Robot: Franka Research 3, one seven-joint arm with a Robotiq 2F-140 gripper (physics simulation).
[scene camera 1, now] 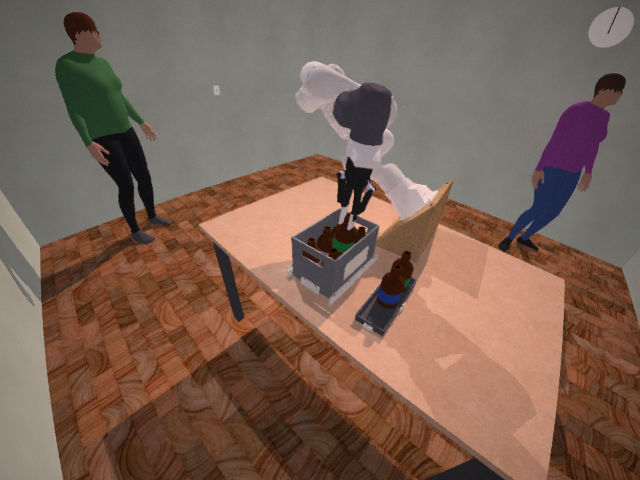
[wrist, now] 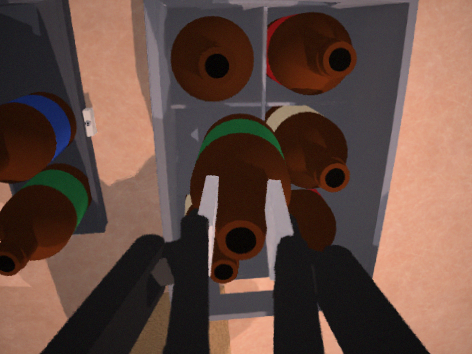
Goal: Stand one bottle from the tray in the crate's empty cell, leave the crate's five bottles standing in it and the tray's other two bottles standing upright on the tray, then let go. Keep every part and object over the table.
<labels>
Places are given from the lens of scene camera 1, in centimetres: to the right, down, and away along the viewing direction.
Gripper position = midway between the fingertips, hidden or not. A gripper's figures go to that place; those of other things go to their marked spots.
my gripper (scene camera 1: 346, 225): 9, -5, 81
blue-banded bottle (scene camera 1: 392, 284): 22, 14, 75
</labels>
